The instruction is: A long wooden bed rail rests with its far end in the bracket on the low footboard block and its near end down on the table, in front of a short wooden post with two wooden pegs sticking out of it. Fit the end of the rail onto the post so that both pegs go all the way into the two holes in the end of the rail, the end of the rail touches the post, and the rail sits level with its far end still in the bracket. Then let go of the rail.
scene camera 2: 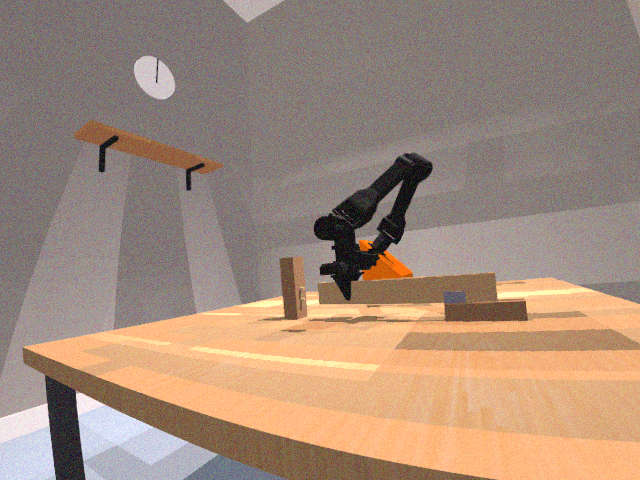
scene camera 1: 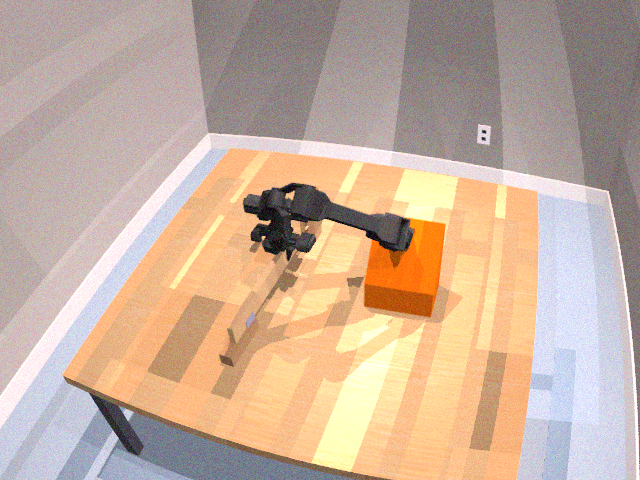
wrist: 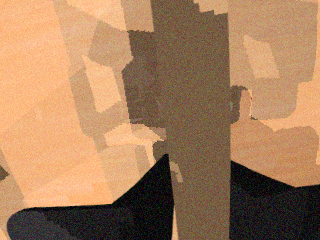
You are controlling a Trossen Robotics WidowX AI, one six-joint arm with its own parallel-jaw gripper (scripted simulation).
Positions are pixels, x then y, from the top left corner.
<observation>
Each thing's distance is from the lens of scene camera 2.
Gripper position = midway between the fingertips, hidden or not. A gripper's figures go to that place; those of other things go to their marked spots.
gripper (scene camera 2: 350, 299): 0.77 m
wooden bed rail (scene camera 2: 481, 287): 0.68 m
</observation>
